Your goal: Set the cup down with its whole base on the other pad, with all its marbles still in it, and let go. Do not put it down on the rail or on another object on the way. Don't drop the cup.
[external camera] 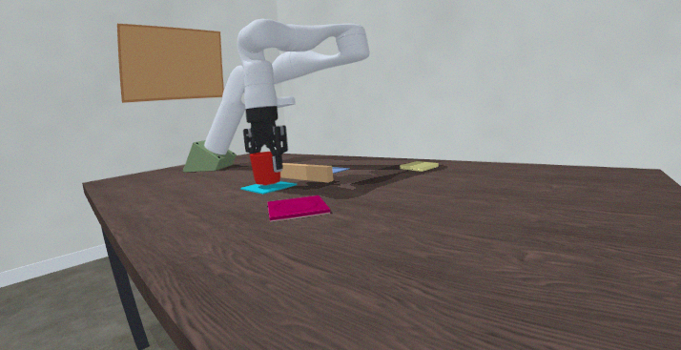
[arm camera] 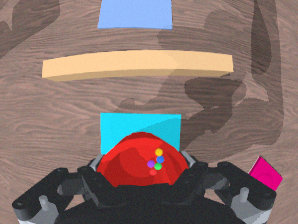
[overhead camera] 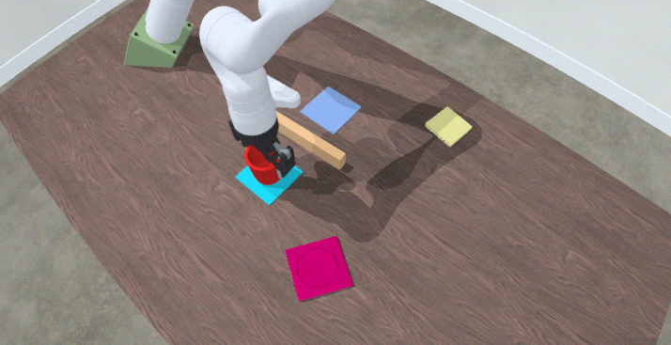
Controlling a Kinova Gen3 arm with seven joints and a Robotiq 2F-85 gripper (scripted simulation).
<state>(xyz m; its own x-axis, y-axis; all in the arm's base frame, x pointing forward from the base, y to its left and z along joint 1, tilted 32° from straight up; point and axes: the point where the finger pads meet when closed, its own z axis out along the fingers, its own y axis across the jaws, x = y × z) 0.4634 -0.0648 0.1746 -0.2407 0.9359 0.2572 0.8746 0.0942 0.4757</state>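
Now: hand 6 cm above the cyan pad. Also, from my hand: tan rail 10 cm to the left, 4 cm below, 3 cm behind; then red cup 2 cm below.
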